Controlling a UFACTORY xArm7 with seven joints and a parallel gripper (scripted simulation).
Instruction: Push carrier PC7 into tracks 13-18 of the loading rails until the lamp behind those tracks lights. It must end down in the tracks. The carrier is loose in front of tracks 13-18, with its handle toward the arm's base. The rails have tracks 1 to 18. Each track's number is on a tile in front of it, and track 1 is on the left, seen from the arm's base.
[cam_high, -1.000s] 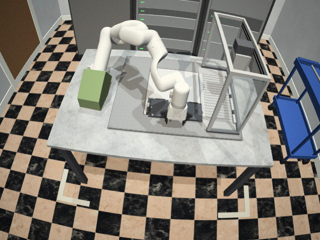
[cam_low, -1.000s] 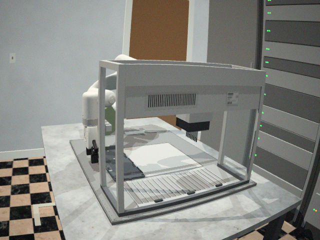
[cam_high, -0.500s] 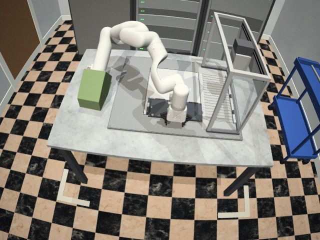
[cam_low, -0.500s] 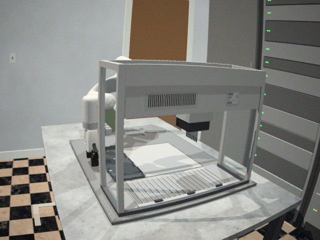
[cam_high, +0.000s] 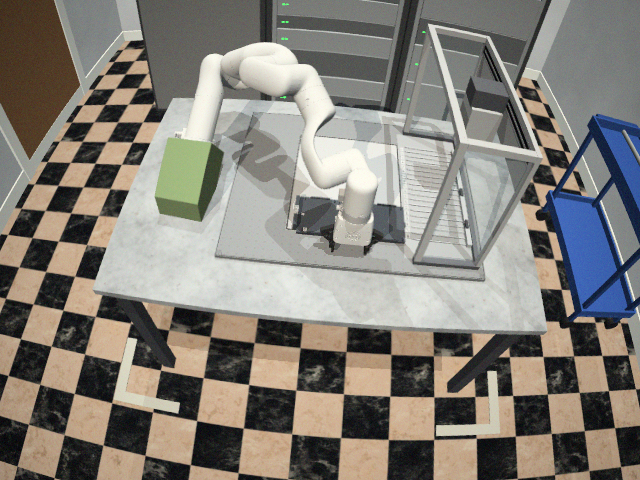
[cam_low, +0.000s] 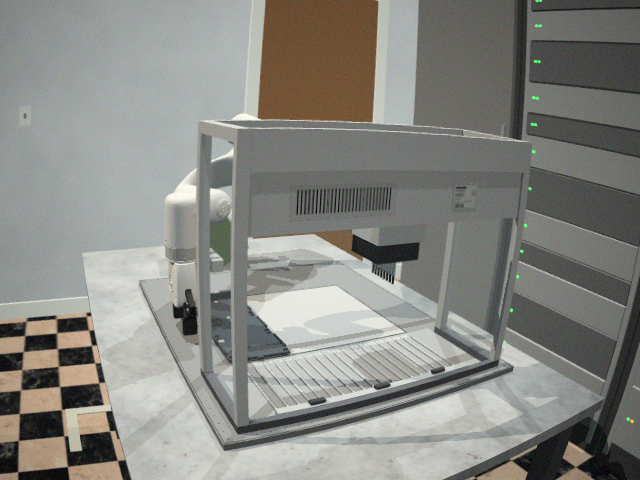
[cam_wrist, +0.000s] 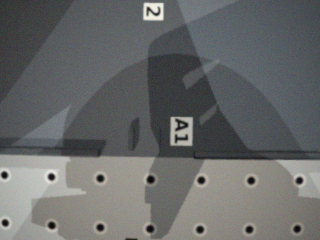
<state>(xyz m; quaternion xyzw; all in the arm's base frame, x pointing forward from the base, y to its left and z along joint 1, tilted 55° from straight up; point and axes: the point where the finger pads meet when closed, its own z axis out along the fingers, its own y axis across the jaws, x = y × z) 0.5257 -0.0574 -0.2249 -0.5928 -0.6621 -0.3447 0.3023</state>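
Now: the carrier PC7 12 cm to the left of my hand, 1 cm below it and 1 cm behind it.
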